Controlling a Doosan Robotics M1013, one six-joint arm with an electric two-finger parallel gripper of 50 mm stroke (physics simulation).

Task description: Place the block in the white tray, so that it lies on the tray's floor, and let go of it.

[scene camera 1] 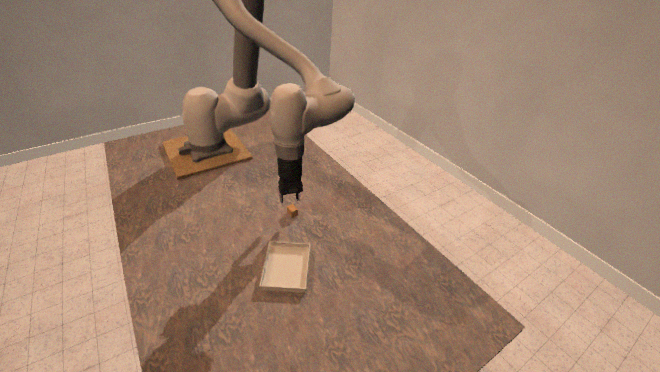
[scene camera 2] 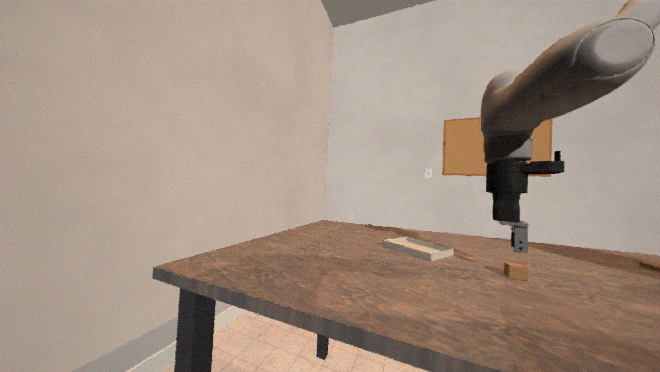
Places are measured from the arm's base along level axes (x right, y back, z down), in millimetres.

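Pixels of known places: gripper, fingertip midpoint: (scene camera 1: 289, 199) (scene camera 2: 518, 249); arm's base at its link origin: (scene camera 1: 208, 148).
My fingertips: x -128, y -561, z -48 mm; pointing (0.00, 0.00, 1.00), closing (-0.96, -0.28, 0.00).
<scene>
Ahead of a thing's pixels: the offset from my fingertips to its middle. Level surfaces: height alone.
A small orange-brown block @(dz +48, dx -6, dy -6 mm) (scene camera 1: 292, 211) (scene camera 2: 516, 271) rests on the brown table, apart from the tray. The shallow white tray @(dz +53, dx +122, dy -212 mm) (scene camera 1: 282, 289) (scene camera 2: 442, 254) lies on the table; its floor shows with no block on it. In the scene camera 1 view the tray is below the block, and in the scene camera 2 view it is to the block's left. My gripper (scene camera 1: 290, 199) (scene camera 2: 519, 250) points down and is open, its two fingers apart with nothing between them. Its fingertips are a little above the block, not touching it. In the scene camera 2 view the fingers line up one behind the other.
The brown table @(dz +63 mm) (scene camera 1: 380, 320) (scene camera 2: 320, 295) carries the arm's base on an orange-brown plate (scene camera 1: 185, 169), far from the tray. Walls stand beyond the table. An orange board (scene camera 2: 462, 147) hangs on the wall behind the arm.
</scene>
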